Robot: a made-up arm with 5 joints. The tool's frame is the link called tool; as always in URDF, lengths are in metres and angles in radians. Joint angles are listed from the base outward. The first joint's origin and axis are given. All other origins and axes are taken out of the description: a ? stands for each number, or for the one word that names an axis. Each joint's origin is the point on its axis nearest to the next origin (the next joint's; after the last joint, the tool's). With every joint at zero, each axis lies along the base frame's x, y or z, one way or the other. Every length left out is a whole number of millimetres.
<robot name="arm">
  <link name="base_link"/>
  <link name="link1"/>
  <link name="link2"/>
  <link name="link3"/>
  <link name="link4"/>
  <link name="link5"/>
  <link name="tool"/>
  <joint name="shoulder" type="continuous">
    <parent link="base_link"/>
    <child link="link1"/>
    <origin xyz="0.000 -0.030 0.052"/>
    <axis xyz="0 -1 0"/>
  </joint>
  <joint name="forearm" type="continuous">
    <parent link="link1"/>
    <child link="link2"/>
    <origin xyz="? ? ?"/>
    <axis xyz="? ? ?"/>
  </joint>
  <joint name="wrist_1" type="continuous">
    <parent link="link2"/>
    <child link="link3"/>
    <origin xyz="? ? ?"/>
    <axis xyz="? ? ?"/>
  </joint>
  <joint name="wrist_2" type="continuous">
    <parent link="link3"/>
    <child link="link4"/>
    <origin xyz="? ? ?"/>
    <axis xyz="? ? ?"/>
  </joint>
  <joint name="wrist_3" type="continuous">
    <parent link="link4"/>
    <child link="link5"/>
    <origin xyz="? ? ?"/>
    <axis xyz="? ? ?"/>
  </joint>
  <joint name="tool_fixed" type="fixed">
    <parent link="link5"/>
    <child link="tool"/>
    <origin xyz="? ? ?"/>
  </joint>
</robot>
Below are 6 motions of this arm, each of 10 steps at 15 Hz.
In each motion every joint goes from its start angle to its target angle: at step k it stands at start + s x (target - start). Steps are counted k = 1, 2, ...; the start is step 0. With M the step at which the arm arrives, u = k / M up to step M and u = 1 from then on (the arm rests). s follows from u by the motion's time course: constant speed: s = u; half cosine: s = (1 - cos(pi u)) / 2; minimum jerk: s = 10 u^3 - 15 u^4 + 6 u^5.
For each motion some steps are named. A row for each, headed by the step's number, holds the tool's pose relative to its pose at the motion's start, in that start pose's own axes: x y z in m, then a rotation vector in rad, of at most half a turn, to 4 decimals.
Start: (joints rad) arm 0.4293 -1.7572 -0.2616 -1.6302 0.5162
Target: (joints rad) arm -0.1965 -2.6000 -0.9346 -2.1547 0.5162
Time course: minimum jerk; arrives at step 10
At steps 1, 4, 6, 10:
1: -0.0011 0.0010 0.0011 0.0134 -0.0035 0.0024
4: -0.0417 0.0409 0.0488 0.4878 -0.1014 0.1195
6: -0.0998 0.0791 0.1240 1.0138 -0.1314 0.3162
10: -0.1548 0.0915 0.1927 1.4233 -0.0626 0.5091

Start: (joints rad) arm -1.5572 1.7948 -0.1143 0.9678 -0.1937
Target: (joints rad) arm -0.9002 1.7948 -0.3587 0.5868 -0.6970
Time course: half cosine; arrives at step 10
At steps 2, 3, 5, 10:
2: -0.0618 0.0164 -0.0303 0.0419 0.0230 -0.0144
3: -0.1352 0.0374 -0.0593 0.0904 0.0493 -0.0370
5: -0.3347 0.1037 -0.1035 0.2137 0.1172 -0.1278
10: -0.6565 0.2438 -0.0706 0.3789 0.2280 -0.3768

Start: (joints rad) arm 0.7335 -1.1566 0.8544 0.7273 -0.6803
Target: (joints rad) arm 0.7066 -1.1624 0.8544 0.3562 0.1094
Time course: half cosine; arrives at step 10
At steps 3, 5, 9, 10:
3: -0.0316 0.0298 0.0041 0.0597 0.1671 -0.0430
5: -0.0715 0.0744 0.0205 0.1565 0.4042 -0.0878
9: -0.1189 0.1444 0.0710 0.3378 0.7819 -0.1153
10: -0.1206 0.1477 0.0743 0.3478 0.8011 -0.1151

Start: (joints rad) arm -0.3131 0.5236 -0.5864 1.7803 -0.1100
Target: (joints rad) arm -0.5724 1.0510 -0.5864 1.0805 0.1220
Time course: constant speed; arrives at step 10
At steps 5, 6, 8, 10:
5: -0.0713 -0.0159 -0.0177 0.0917 0.1917 0.1010
6: -0.0844 -0.0237 -0.0166 0.1065 0.2314 0.1168
8: -0.1081 -0.0428 -0.0097 0.1334 0.3107 0.1438
10: -0.1281 -0.0656 0.0036 0.1570 0.3892 0.1643

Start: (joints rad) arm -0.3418 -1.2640 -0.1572 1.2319 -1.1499
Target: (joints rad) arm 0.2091 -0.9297 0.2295 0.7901 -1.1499
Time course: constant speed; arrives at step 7
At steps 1, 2, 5, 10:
1: 0.0910 -0.0472 -0.0225 -0.0439 -0.0923 -0.0263
2: 0.1879 -0.0926 -0.0354 -0.0829 -0.1908 -0.0544
5: 0.5018 -0.2146 -0.0056 -0.1675 -0.5199 -0.1441
10: 0.7146 -0.2805 0.0784 -0.1939 -0.7635 -0.2022

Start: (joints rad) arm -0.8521 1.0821 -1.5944 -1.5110 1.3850
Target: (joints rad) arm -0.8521 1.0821 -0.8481 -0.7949 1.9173
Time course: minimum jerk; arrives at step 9
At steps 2, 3, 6, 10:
2: -0.0082 -0.0031 0.0107 -0.0651 0.0357 -0.0446
3: -0.0240 -0.0049 0.0323 -0.1735 0.0902 -0.1286
6: -0.1115 0.0543 0.1410 -0.5490 0.1980 -0.5627
10: -0.1488 0.1026 0.1715 -0.6375 0.1806 -0.7335

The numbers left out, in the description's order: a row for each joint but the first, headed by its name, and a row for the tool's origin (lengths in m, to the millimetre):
forearm: xyz 0.227 0.000 0.033, axis -1 0 0
wrist_1: xyz 0.000 -0.402 0.054, axis 0 -1 0
wrist_2: xyz 0.384 0.000 -0.096, axis -1 0 0
wrist_3: xyz 0.000 -0.041 -0.289, axis 0 1 0
tool: xyz -0.017 0.000 -0.160

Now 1 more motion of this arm.
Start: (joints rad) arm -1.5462 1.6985 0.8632 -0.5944 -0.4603
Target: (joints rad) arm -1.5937 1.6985 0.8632 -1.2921 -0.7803
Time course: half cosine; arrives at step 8
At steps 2, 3, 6, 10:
2: 0.0062 0.0495 -0.0062 0.0970 -0.0448 -0.0463
3: 0.0154 0.1036 -0.0073 0.2018 -0.0937 -0.1031
6: 0.0618 0.2687 0.0301 0.5309 -0.2467 -0.3356
10: 0.0780 0.3062 0.0495 0.6126 -0.2838 -0.4087

